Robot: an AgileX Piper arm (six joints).
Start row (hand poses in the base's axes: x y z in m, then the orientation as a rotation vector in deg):
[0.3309 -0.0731 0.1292 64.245 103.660 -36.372]
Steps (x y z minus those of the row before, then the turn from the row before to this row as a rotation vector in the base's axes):
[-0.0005 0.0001 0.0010 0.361 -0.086 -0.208]
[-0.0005 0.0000 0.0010 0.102 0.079 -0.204]
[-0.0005 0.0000 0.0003 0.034 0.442 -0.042]
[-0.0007 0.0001 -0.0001 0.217 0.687 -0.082]
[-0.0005 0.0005 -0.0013 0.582 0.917 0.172]
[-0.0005 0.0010 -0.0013 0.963 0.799 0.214]
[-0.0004 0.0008 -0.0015 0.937 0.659 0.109]
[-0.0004 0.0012 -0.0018 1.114 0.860 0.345]
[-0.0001 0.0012 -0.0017 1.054 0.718 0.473]
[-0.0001 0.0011 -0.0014 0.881 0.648 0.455]
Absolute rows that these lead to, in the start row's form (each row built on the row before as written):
[0.3304 -0.0730 0.1302 64.698 103.673 -36.133]
[0.3299 -0.0730 0.1312 64.954 103.697 -36.220]
[0.3294 -0.0730 0.1315 64.960 104.069 -36.513]
[0.3287 -0.0729 0.1314 65.093 104.722 -36.840]
[0.3282 -0.0724 0.1301 65.184 105.874 -36.866]
[0.3277 -0.0714 0.1288 65.493 107.142 -36.457]
[0.3273 -0.0706 0.1273 65.904 108.229 -36.028]
[0.3269 -0.0694 0.1255 66.162 109.686 -35.443]
[0.3268 -0.0682 0.1238 66.261 111.052 -34.736]
[0.3267 -0.0671 0.1224 66.272 112.260 -34.139]

